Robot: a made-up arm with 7 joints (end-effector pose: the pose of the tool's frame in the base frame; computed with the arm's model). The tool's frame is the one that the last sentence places.
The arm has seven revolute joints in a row. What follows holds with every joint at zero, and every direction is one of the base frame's.
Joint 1 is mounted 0.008 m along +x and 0.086 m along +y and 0.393 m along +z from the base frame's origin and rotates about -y.
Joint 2 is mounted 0.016 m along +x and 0.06 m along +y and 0.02 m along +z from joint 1 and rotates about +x.
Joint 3 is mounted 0.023 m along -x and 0.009 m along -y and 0.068 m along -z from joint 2 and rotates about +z.
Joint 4 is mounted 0.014 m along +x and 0.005 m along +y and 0.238 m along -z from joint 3 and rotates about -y.
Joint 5 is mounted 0.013 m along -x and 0.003 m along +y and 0.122 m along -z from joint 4 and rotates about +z.
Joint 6 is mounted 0.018 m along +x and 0.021 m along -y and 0.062 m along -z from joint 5 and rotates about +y.
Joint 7 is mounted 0.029 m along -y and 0.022 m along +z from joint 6 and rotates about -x.
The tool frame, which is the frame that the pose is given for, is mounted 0.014 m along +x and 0.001 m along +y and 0.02 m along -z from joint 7; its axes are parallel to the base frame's.
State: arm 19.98 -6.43 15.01 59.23 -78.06 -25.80 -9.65
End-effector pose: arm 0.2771 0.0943 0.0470 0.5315 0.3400 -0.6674 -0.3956
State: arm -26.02 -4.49 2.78 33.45 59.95 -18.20 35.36
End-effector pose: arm -0.0344 0.1148 -0.0322 0.7971 -0.2183 -0.3310 0.4554
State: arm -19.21 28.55 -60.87 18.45 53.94 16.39 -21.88
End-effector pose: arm -0.0845 0.2816 -0.0399 0.9236 0.2906 0.2166 -0.1252
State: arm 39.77 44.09 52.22 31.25 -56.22 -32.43 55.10
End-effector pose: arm 0.2631 0.4817 0.1889 0.7736 0.2375 -0.4937 -0.3185
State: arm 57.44 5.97 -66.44 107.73 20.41 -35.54 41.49
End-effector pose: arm 0.2050 -0.0082 0.2926 0.1870 0.4286 0.6305 0.6195
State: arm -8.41 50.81 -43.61 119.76 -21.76 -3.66 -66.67
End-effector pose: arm 0.0586 0.2263 0.1551 0.4168 0.2369 -0.8625 -0.1619
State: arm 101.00 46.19 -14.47 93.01 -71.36 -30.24 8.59
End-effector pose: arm 0.2588 0.3347 0.6145 0.1698 -0.8299 0.4446 0.2911
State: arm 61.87 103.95 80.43 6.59 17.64 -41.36 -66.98
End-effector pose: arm -0.1305 0.5906 0.4859 0.4595 -0.2352 0.2877 -0.8067
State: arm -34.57 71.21 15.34 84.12 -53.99 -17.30 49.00
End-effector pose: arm 0.0936 0.4936 0.1984 0.5278 0.2186 0.0975 -0.8150
